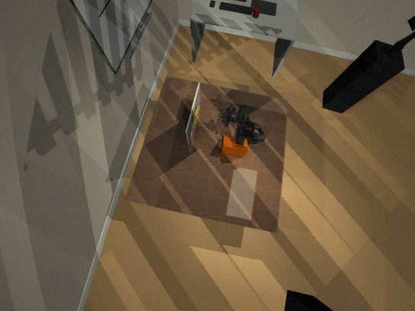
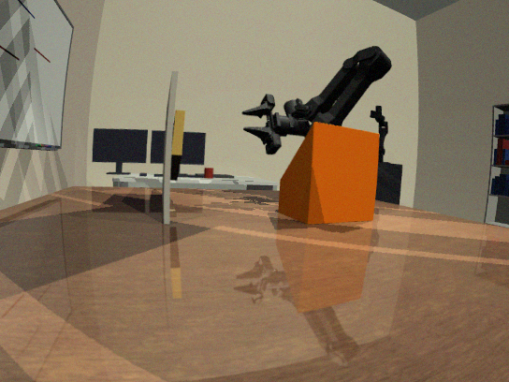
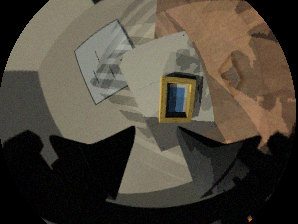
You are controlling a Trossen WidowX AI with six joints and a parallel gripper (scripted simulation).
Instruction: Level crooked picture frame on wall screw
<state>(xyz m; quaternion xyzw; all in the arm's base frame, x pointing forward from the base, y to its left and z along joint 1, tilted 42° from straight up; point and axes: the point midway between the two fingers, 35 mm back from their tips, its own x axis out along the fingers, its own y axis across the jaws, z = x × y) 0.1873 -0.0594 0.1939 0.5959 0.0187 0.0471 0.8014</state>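
Right now the picture frame is 20 cm ahead of my gripper tip, 4 cm to the left of it and 9 cm below it. Round my gripper tip: wall panel 21 cm ahead, 2 cm to the left, 10 cm below.
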